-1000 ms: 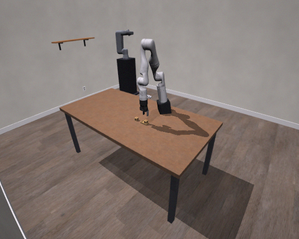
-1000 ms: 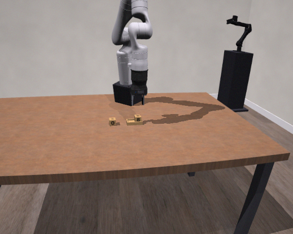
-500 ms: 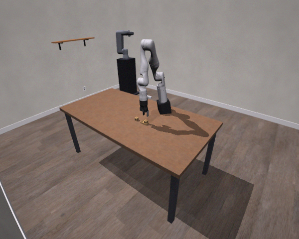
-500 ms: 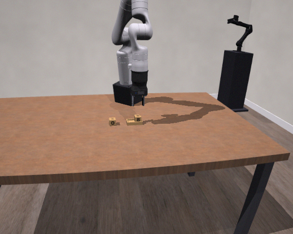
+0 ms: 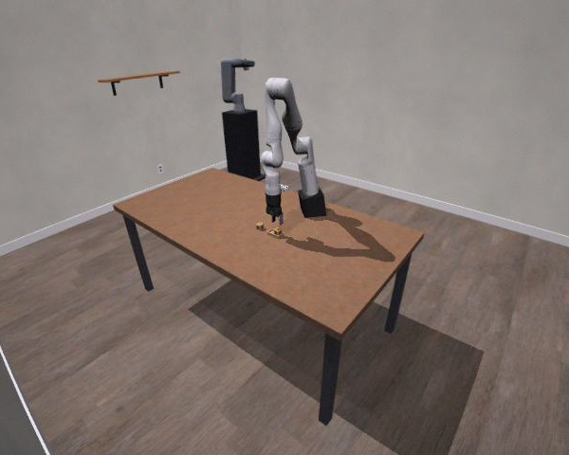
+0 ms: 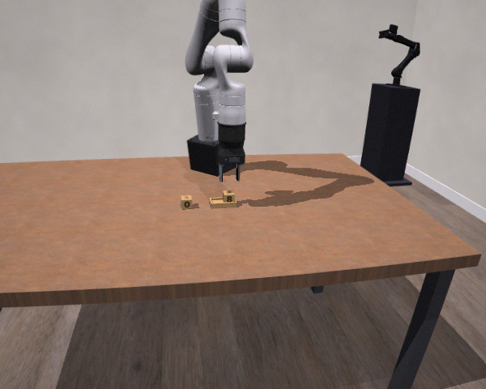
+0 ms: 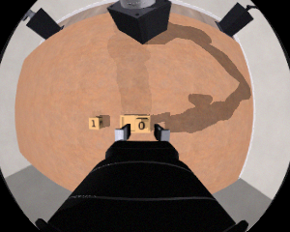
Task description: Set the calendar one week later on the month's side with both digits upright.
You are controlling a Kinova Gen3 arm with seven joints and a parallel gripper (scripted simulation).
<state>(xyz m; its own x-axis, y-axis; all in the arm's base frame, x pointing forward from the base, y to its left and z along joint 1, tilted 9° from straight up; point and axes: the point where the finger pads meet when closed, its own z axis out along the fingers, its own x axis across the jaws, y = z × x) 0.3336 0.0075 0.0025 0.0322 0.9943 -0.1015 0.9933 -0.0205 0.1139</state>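
My hand is 20 mm to the left of the wooden tray and 90 mm above it.
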